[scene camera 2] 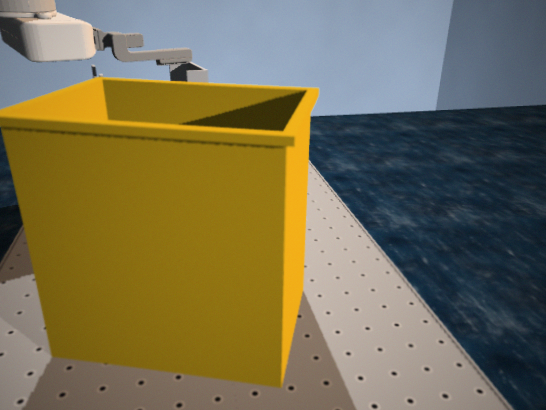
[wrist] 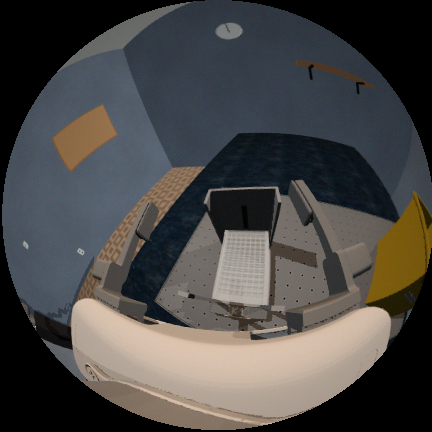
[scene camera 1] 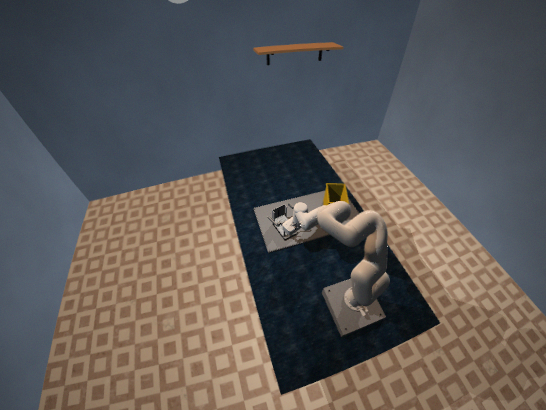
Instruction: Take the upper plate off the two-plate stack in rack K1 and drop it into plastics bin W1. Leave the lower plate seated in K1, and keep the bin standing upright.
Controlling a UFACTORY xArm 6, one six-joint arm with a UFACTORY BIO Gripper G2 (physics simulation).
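Places are measured from the arm's base along level axes (x ahead, y right, z down), in metres.
Where they show: hand, tool point: (scene camera 2: 149, 48) (wrist: 215, 211) (scene camera 1: 281, 212).
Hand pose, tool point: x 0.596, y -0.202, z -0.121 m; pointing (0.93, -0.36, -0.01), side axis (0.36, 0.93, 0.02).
Note:
Things, the pixels of their top centre, and the offset from my tool point. Level surfaces: height alone.
- Rack K1, top centre: (wrist: 236, 239) (scene camera 2: 141, 67) (scene camera 1: 285, 215) dx -0.013, dy +0.021, dz +0.022 m
- white gridded plate, top centre: (wrist: 242, 261) (scene camera 1: 283, 223) dx -0.003, dy +0.019, dz +0.119 m
- yellow bin W1, top centre: (scene camera 2: 175, 100) (scene camera 1: 337, 193) dx +0.016, dy +0.393, dz -0.014 m
- perforated board, surface height: dz +0.166 m
- dark blue mat, surface height: dz +0.179 m
Rack K1 (scene camera 1: 280, 212) (scene camera 2: 197, 75) (wrist: 262, 205) stands at the far left end of the perforated board, with a dark upright back wall and a K1 label at its near side. A white gridded plate (wrist: 244, 265) lies in front of that wall in the wrist view; a lower plate cannot be told apart under it. My gripper (wrist: 224, 211) is open and empty, its fingers spread wide to the left and right of the rack, apart from the plate. The yellow bin W1 (scene camera 1: 336, 194) (scene camera 2: 160, 240) (wrist: 397, 260) stands upright; the part of its inside that shows holds no plate.
The perforated board (scene camera 1: 270, 243) (scene camera 2: 345, 300) (wrist: 295, 280) bears the rack and bin and lies on a dark blue mat (scene camera 1: 265, 310). Thin rods stick out near the rack's near side. The arm passes close beside the bin. A wooden shelf (scene camera 1: 298, 48) hangs high on the wall.

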